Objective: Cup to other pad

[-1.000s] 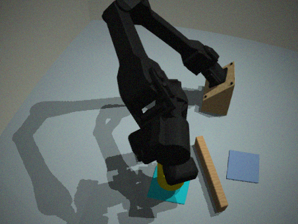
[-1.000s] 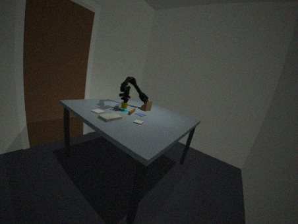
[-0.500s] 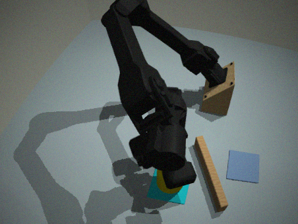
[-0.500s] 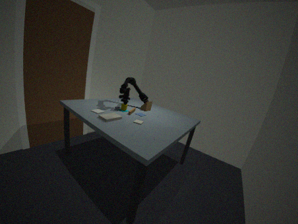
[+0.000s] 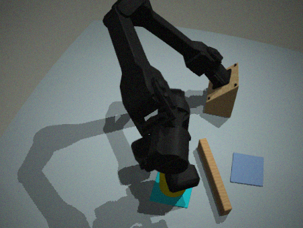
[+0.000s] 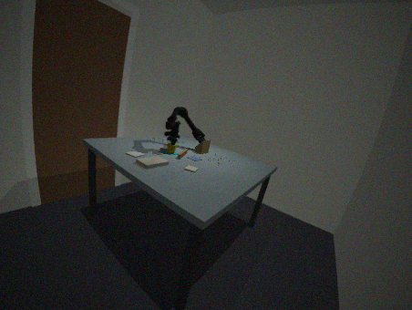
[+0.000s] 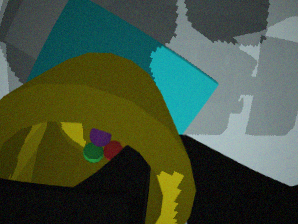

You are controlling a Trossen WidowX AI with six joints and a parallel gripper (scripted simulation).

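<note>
Now: the yellow cup 2 cm ahead of my gripper tip, 1 cm to the left of it and 1 cm below it. The rest, counted from my gripper tip: wooden bar (11 cm to the left, 3 cm below, 3 cm behind); then blue pad (20 cm to the left, 9 cm behind, 5 cm below); then cyan pad (5 cm below, 2 cm to the left, 2 cm ahead).
</note>
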